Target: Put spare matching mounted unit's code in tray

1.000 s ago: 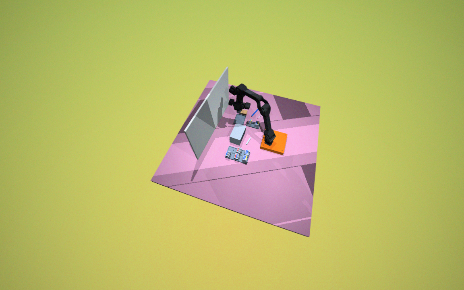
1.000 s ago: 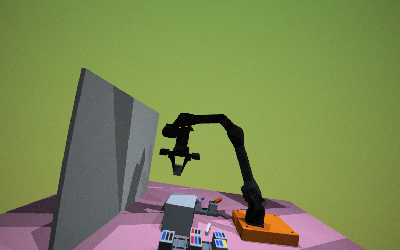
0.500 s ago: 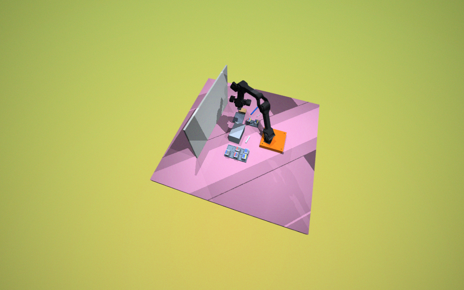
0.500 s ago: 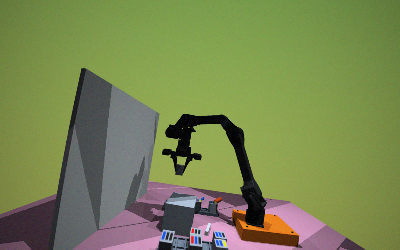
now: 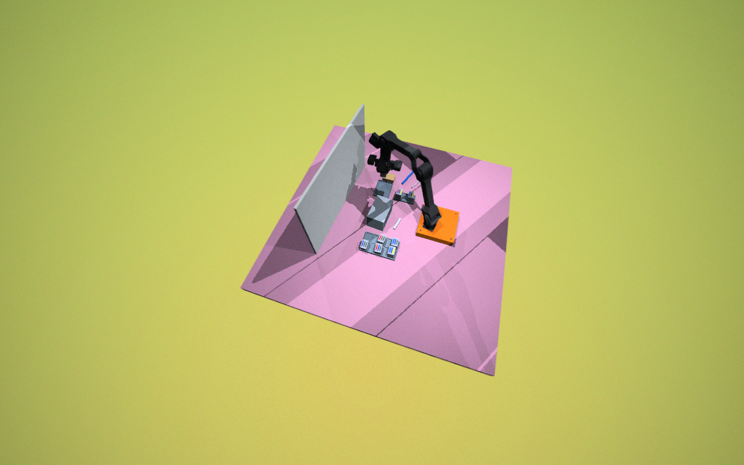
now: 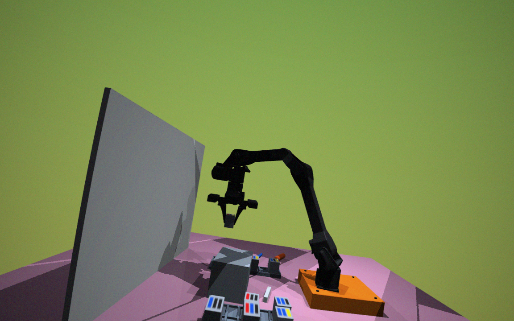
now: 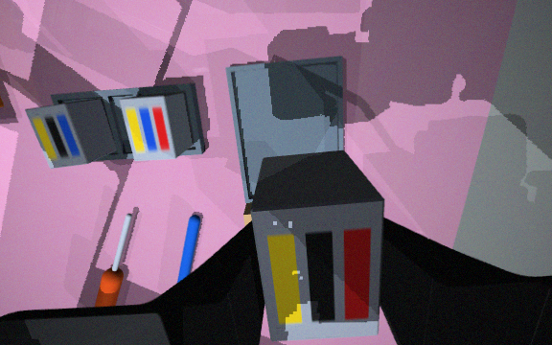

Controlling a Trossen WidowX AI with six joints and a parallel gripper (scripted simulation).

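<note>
Now: the grey tray 150 mm below my gripper tip. Also, from my gripper tip: small rack: 150 mm below, 150 mm behind, 10 mm to the right; grey spare block: 20 mm above; grey box: 200 mm to the left, 100 mm below, 90 mm behind.
</note>
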